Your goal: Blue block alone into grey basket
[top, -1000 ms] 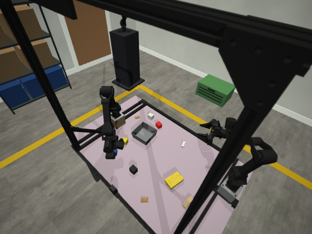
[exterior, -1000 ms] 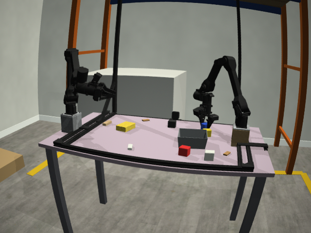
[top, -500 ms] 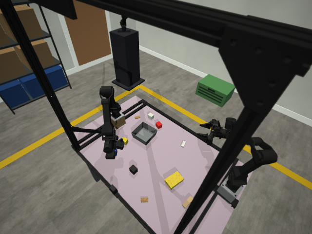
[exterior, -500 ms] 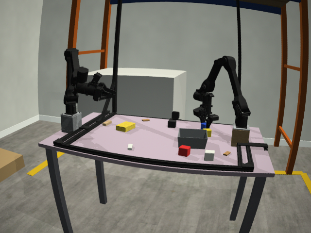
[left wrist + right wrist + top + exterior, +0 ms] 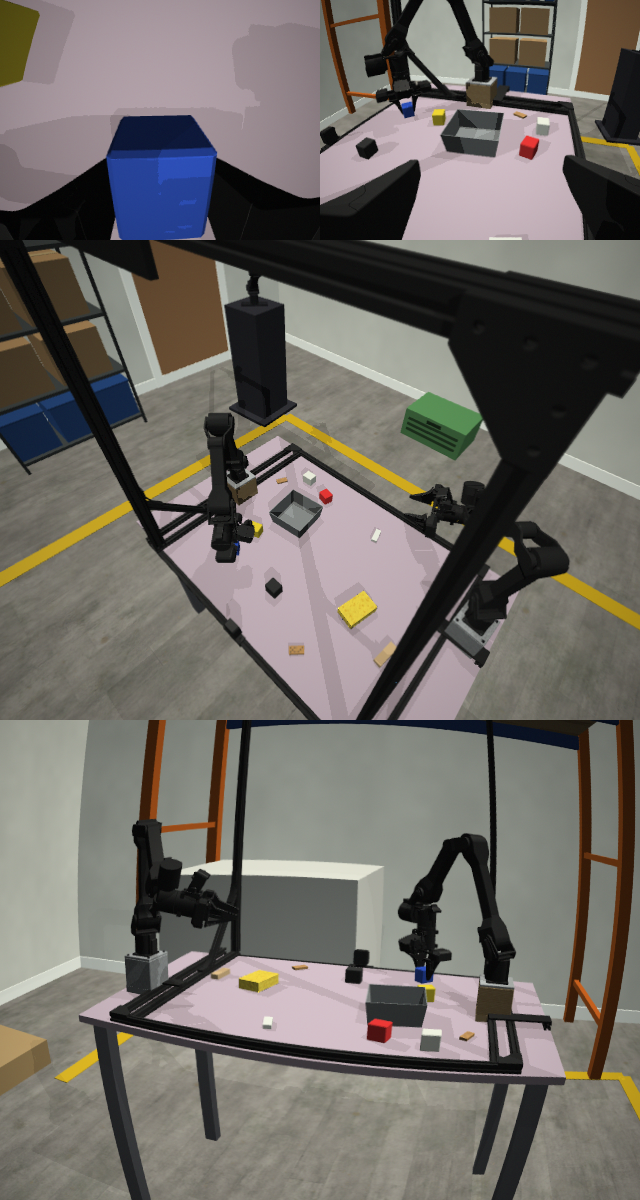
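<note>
Now: the grey basket 27 cm ahead of my left hand, 7 cm to the right of it and 5 cm below it. The rest, counted from my left hand: blue block (2 cm below); yellow block (12 cm ahead, 1 cm to the left, 4 cm below); black block (2 cm behind, 21 cm to the right, 4 cm below).
</note>
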